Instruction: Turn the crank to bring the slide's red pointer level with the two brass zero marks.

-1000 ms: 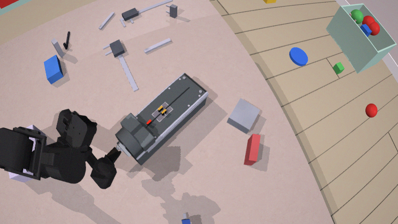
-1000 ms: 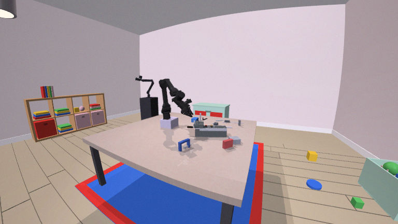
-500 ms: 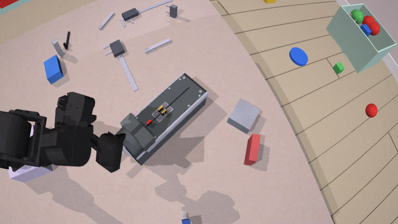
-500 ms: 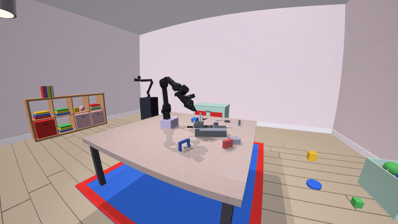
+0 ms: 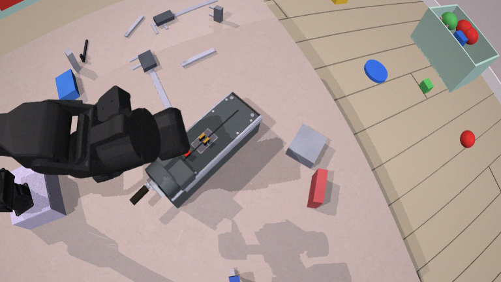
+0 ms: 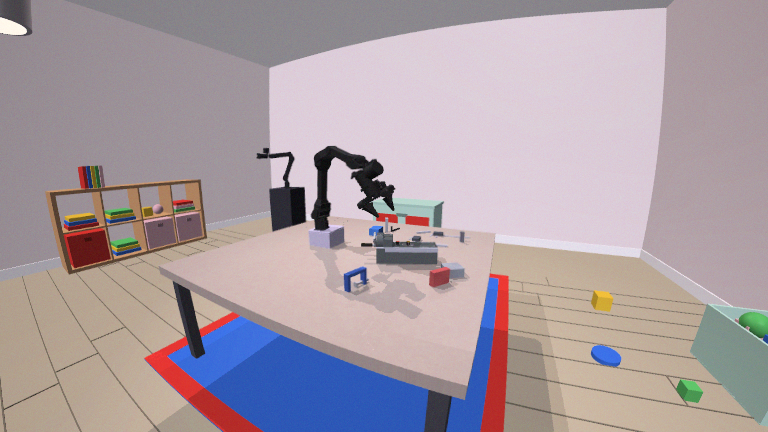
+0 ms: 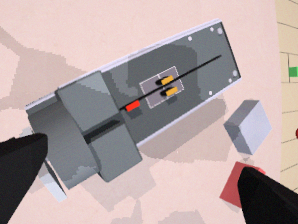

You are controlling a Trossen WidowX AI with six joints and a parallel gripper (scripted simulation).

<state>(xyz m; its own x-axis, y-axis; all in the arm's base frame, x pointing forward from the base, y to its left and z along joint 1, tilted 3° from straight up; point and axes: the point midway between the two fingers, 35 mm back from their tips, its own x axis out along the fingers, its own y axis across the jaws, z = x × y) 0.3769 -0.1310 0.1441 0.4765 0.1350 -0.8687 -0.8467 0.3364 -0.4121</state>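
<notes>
Now: gripper tip 14 cm above the dark brown crank handle, 9 cm past it and 1 cm to the left of it. Also, from my gripper tip: red pointer 13 cm below, 5 cm ahead, 1 cm to the left; red block 25 cm ahead, 18 cm to the right, 18 cm below; grey block 29 cm ahead, 19 cm below, 8 cm to the right.
</notes>
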